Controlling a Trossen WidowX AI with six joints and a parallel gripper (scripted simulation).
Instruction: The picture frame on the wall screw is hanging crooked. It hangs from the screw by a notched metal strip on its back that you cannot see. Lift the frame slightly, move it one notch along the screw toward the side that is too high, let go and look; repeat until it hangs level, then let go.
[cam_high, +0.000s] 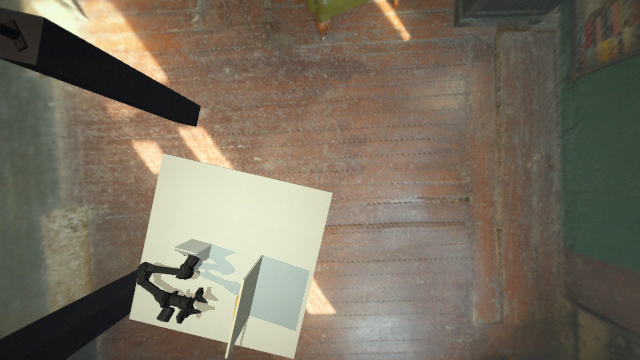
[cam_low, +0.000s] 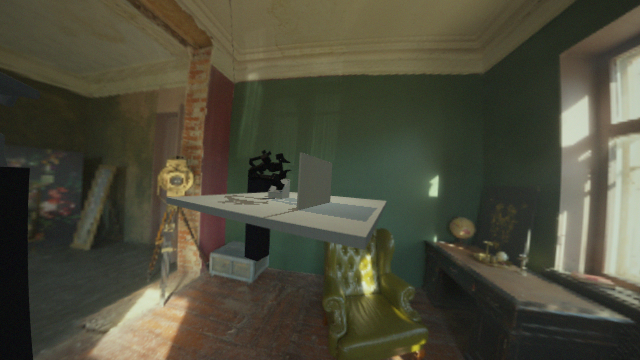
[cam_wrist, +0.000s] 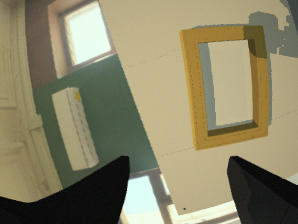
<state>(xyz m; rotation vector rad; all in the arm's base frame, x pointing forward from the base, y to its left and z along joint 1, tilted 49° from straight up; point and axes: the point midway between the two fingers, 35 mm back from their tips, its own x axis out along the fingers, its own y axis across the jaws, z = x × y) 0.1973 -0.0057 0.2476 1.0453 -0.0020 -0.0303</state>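
My gripper tip is now 20 cm short of the yellow picture frame, 9 cm above it and 2 cm to the right of it. Also, from my gripper tip: cream wall panel: 21 cm ahead, 10 cm below, 2 cm to the left.
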